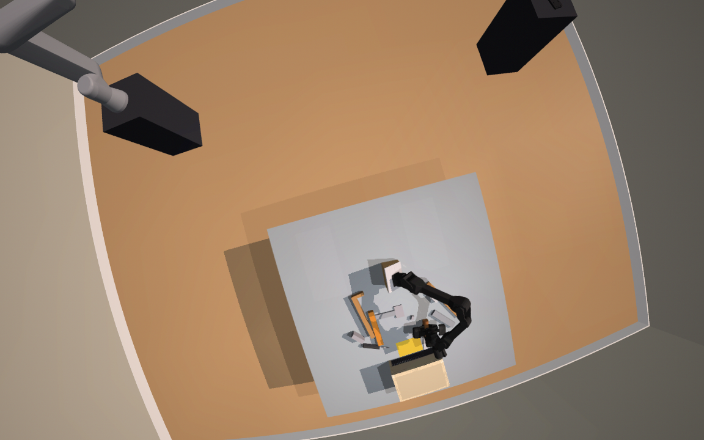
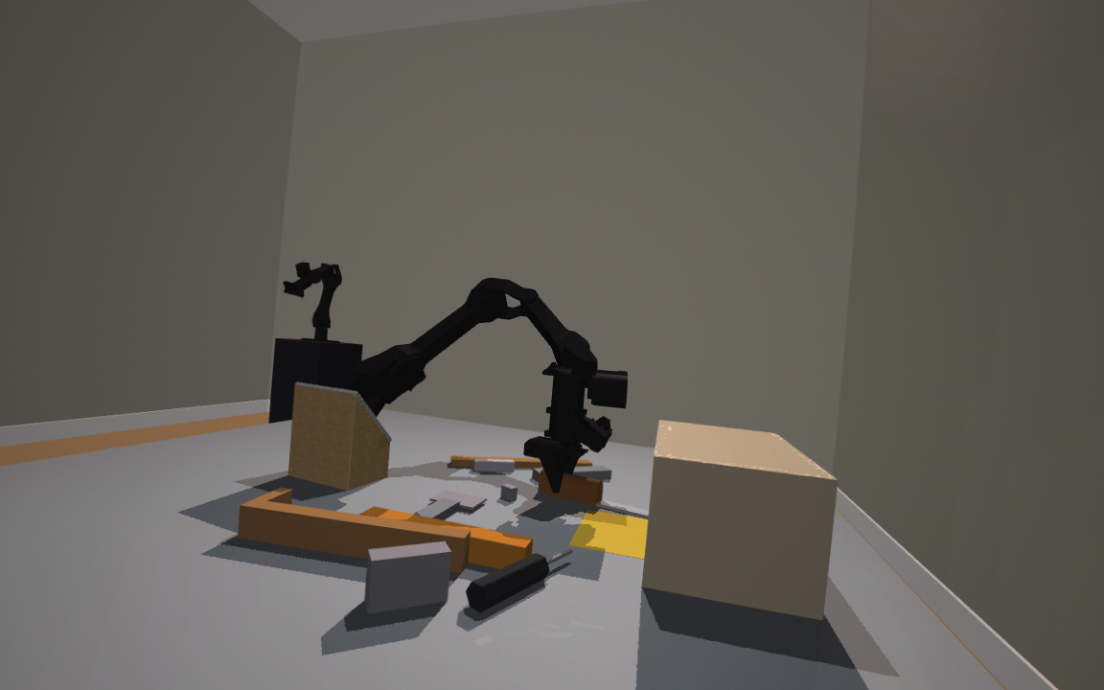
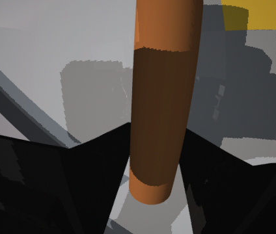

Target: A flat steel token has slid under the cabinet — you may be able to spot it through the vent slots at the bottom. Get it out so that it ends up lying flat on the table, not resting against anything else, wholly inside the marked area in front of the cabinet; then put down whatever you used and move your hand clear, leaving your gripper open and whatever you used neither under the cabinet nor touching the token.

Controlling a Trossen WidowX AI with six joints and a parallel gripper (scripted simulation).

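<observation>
Now: gripper tip 7 cm past the grey cube and 7 cm to the left of it. Also, from my gripper tip: grey bar (1 cm behind, 12 cm to the left); orange stick (13 cm behind, 14 cm to the left); grey t-shaped piece (12 cm behind, 18 cm to the right).
</observation>
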